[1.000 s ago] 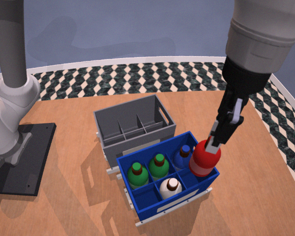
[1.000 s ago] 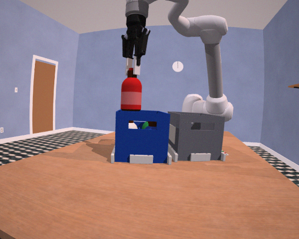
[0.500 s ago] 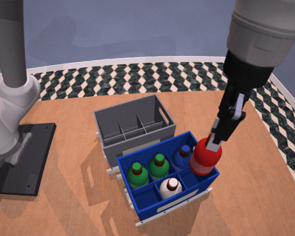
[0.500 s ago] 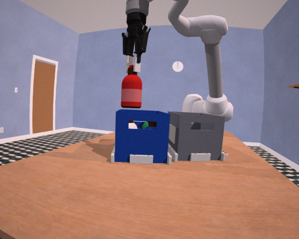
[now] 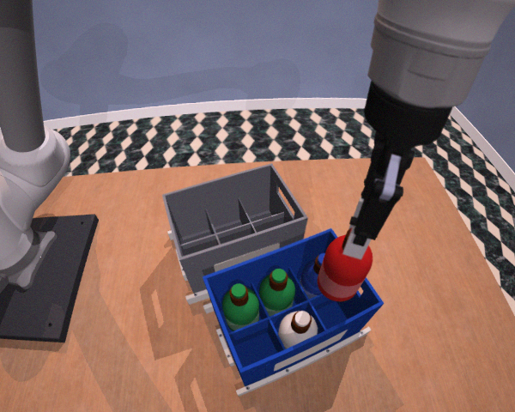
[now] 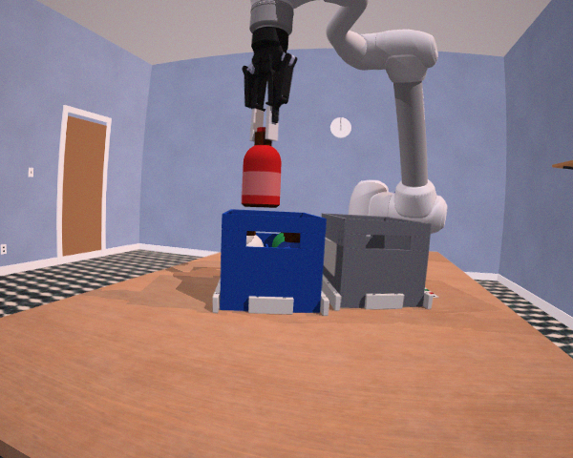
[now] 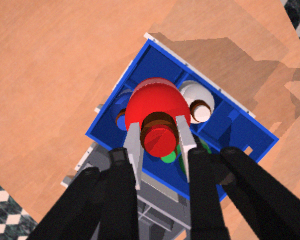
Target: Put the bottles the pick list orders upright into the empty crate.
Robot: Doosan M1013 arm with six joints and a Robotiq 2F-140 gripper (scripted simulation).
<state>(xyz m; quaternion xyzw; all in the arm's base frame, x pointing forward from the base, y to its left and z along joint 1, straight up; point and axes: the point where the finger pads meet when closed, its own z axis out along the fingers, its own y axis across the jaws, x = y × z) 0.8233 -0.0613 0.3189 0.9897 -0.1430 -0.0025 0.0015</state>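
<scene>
Now: hand 80 mm above the red bottle. Round my hand: white bottle 60 mm behind, 50 mm to the right, 260 mm below; then blue crate 70 mm behind, 10 mm to the right, 270 mm below; then blue bottle 10 mm behind, 70 mm to the left, 260 mm below.
</scene>
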